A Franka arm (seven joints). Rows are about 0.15 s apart.
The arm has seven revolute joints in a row. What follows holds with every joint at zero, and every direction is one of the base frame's. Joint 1 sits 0.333 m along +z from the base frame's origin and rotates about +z. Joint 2 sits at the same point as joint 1 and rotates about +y. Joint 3 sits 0.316 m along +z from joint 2 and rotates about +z. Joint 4 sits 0.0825 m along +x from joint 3 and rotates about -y. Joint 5 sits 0.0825 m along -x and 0.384 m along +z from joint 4 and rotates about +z. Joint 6 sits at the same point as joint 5 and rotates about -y. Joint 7 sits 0.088 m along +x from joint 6 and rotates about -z. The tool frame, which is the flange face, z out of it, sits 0.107 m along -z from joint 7; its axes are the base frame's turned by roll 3.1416, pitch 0 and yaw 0 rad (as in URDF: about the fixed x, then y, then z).
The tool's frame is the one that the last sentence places.
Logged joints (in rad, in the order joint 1, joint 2, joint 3, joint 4, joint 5, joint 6, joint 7), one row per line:
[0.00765, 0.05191, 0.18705, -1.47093, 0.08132, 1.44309, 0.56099]
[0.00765, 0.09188, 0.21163, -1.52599, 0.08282, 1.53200, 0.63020]
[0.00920, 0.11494, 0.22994, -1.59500, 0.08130, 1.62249, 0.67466]
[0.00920, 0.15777, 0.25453, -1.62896, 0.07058, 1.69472, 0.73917]
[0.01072, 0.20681, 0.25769, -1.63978, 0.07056, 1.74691, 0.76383]
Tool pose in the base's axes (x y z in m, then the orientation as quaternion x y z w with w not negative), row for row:
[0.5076, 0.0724, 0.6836, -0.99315, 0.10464, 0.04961, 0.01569]
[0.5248, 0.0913, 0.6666, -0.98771, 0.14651, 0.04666, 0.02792]
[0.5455, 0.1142, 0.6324, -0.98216, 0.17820, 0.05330, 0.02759]
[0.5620, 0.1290, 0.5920, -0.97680, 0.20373, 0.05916, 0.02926]
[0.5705, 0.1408, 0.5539, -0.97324, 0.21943, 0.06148, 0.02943]
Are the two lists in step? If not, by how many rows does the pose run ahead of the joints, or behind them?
The pose runs 2 rows behind the joints: the pose in row i belongs to the joints in row i - 2.
